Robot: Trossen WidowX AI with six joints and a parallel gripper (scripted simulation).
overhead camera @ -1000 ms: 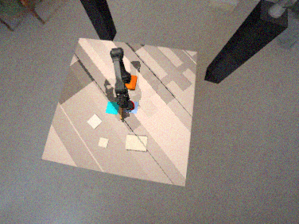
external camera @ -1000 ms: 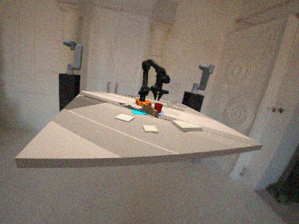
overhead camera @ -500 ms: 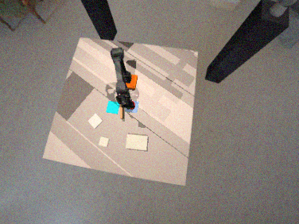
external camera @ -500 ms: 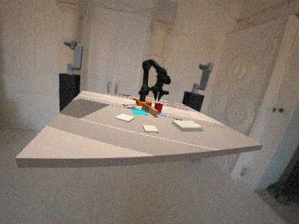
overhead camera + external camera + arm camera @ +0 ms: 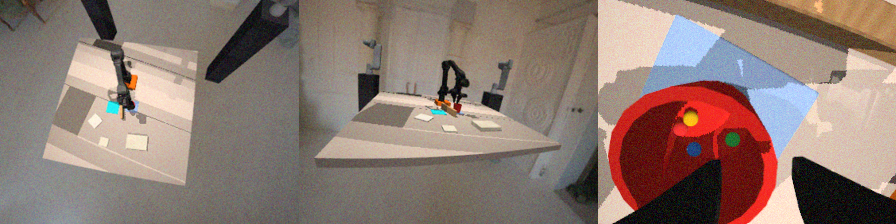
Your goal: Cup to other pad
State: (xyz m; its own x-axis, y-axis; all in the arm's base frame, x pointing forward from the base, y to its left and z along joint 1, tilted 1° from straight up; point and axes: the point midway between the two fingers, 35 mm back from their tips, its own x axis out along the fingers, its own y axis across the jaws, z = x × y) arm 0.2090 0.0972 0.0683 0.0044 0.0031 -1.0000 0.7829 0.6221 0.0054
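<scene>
My gripper tip is 2 cm short of the red cup, 2 cm to the right of it and 4 cm above it. From my gripper tip the other things lie so: wooden bar 5 cm ahead, 7 cm to the right, 6 cm below; light blue pad 2 cm ahead, 2 cm to the left, 8 cm below; cyan pad 8 cm ahead, 15 cm to the right, 8 cm below.
</scene>
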